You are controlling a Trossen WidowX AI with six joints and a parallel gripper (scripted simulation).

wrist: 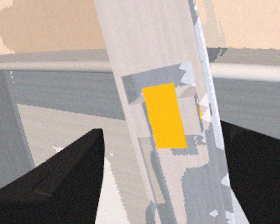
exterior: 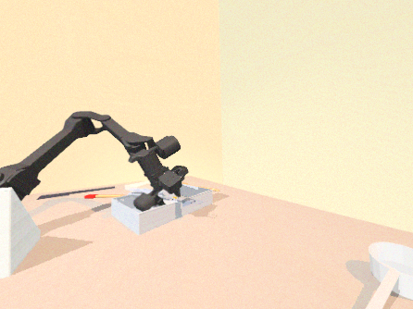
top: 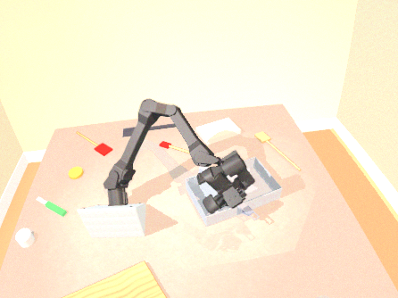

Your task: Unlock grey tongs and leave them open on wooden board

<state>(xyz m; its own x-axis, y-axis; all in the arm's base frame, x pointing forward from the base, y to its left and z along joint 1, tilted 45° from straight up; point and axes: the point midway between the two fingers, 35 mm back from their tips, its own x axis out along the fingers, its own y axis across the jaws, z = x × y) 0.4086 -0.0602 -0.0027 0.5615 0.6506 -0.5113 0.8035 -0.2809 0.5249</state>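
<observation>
Right now my gripper tip is 10 mm past the yellow lock mark, 30 mm to the left of it and 30 mm below it. Also, from my gripper tip: wooden board: 470 mm behind, 360 mm to the right, 20 mm below; white box: 30 mm ahead, 470 mm to the left, 20 mm below; roasting tin: 70 mm to the left.
</observation>
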